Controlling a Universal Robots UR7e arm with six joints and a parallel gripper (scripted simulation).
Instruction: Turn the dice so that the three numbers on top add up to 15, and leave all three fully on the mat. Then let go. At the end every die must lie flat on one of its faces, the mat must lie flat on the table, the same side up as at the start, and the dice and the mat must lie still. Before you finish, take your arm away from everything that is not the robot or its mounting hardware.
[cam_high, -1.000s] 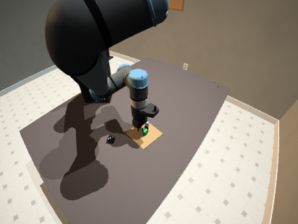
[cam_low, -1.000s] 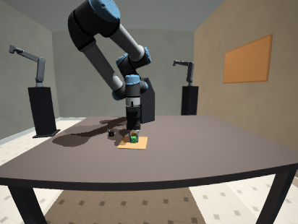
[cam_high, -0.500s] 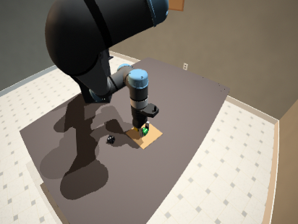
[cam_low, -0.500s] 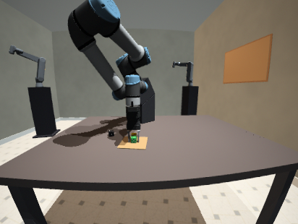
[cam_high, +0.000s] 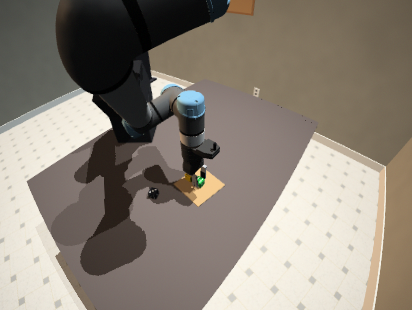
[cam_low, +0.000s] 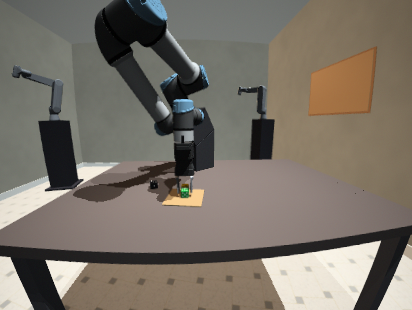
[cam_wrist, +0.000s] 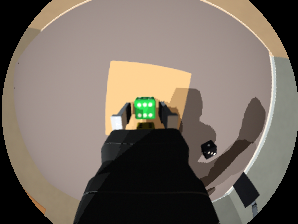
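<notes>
The green die is 2 cm below my hand. The rest, counted from my hand: black die 13 cm behind, 12 cm to the right, 2 cm below; yellow die 4 cm behind, 1 cm to the left, 2 cm below; tan mat 4 cm below.
</notes>
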